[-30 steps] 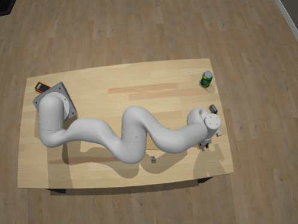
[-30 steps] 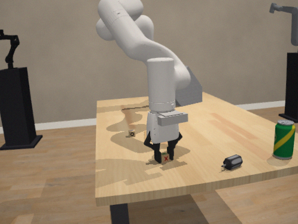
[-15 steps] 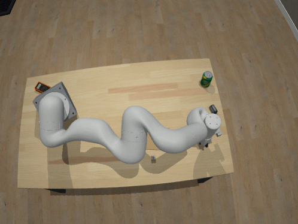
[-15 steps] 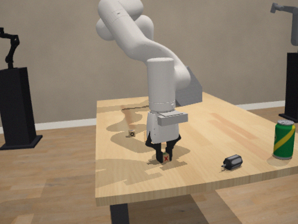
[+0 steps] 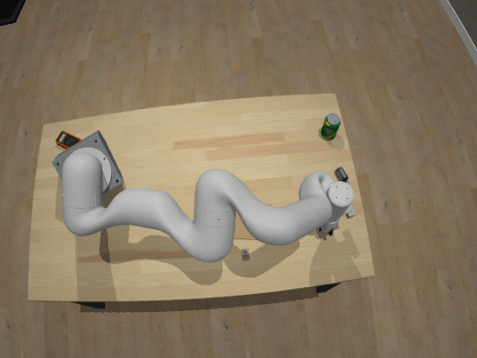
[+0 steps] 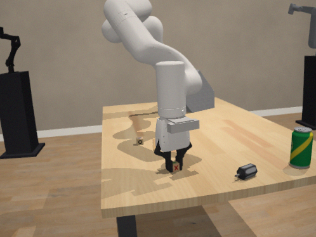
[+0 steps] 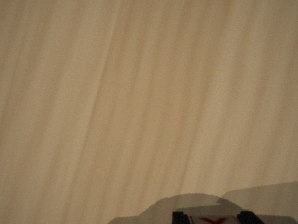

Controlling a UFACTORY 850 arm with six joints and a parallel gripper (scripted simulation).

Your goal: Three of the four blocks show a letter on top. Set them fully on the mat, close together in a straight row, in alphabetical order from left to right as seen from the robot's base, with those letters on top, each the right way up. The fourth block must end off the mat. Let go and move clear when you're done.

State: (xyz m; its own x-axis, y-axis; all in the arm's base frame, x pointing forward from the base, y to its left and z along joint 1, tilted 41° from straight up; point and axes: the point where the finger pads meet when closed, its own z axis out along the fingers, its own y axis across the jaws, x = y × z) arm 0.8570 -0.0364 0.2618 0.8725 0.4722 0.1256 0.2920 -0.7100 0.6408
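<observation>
My hand is 26 cm past the tan mat, 3 cm to the right of it and 2 cm above it. Round my hand: green can: 8 cm ahead, 40 cm to the left, 4 cm above; then orange meter: 106 cm behind, 41 cm to the left, 1 cm below.
</observation>
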